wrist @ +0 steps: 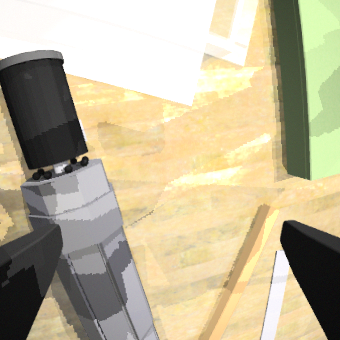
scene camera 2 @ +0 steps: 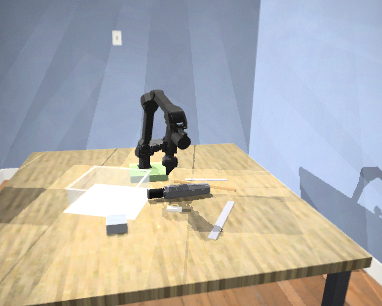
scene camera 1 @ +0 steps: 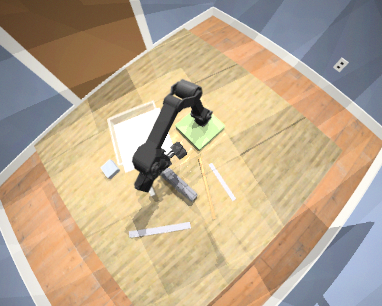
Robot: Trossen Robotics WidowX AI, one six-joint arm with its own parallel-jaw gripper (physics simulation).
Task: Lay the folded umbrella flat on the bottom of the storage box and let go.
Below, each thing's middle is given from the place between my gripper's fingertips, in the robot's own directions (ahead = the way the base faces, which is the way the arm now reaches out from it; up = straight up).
The thin wooden stick (wrist: 267,214) is 19 cm to the left of my hand, 11 cm below it and 2 cm behind it. From my hand the other things lie so: storage box (scene camera 2: 103,190) 24 cm to the right, 7 cm below, 1 cm behind.
